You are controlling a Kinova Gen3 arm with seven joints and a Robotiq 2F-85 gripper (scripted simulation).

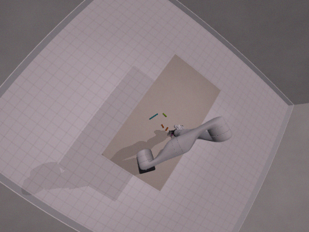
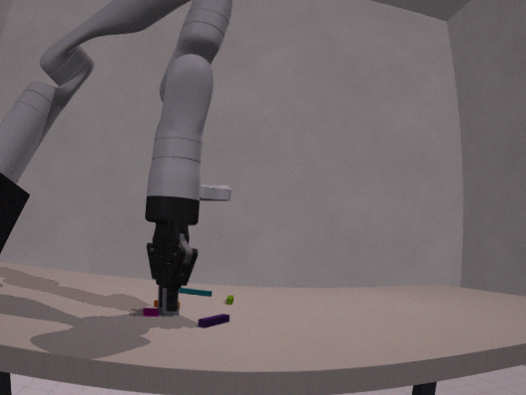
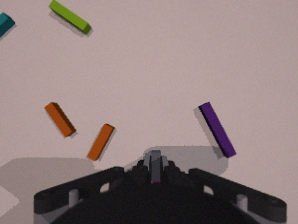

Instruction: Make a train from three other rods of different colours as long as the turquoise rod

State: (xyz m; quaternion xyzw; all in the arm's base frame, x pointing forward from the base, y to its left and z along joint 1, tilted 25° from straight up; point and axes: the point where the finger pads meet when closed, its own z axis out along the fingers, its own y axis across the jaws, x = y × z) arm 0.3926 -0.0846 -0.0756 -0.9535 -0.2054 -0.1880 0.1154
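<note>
Right now my hand is 20 mm above the grey rod. Round my hand: lime rod: 100 mm ahead, 160 mm to the left, 20 mm below; then purple rod: 60 mm ahead, 40 mm to the right, 20 mm below; then magenta rod: 20 mm behind, 10 mm to the right, 20 mm below.
</note>
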